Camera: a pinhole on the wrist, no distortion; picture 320 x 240 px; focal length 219.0 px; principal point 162.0 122.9 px. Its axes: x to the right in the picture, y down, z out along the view. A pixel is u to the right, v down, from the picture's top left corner.
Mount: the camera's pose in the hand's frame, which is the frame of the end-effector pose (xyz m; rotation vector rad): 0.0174 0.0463 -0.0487 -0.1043 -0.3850 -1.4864
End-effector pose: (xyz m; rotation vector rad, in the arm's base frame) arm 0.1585 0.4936 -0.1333 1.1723 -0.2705 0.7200
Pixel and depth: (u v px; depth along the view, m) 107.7 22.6 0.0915
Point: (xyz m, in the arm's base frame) 0.0724 0.4757 -0.0794
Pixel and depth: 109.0 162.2 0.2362
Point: 0.0825 0.3871 0.0665
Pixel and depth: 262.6 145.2 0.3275
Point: 0.2027 0.2114 -0.0122
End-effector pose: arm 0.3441 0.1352 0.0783 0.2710 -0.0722 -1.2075
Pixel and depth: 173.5 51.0 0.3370
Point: 0.3492 0.2748 0.3663
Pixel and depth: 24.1 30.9 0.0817
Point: 0.4374 0.2035 0.1155
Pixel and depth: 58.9 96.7 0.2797
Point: 0.5157 0.2573 0.3068
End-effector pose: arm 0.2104 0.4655 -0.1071 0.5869 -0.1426 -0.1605
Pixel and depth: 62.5 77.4 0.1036
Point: 0.1940 0.5529 -0.0173
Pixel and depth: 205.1 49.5 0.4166
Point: -0.0323 0.3845 0.2041
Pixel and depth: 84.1 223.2 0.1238
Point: 0.2608 0.5298 0.0220
